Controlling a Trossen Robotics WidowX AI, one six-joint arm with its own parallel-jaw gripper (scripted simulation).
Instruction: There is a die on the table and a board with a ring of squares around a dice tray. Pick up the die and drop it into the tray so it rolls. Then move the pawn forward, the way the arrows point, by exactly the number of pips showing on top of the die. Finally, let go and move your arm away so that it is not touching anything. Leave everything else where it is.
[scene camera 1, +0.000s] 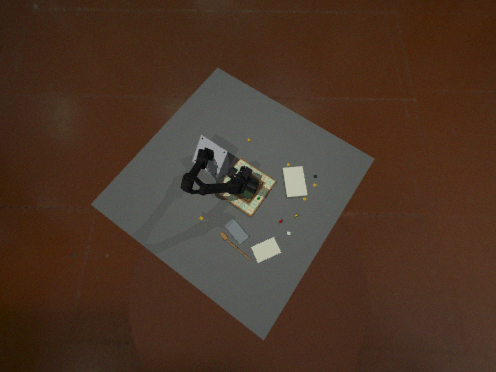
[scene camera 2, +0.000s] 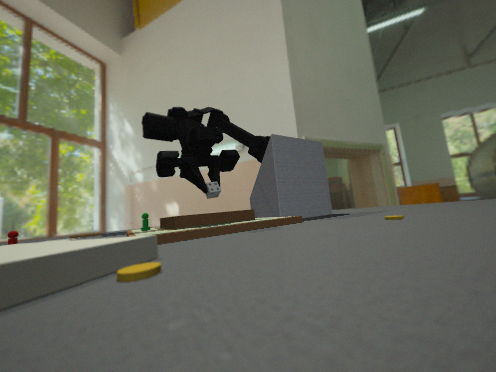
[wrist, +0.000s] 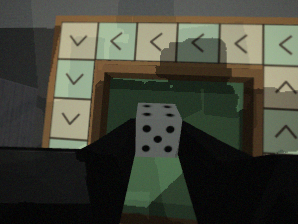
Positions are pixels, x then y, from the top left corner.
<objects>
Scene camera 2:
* my gripper: 212, 191
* brown tray wall: 232, 216
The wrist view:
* my gripper: 156, 125
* white die: 158, 126, held by my gripper
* brown tray wall: 210, 74
</objects>
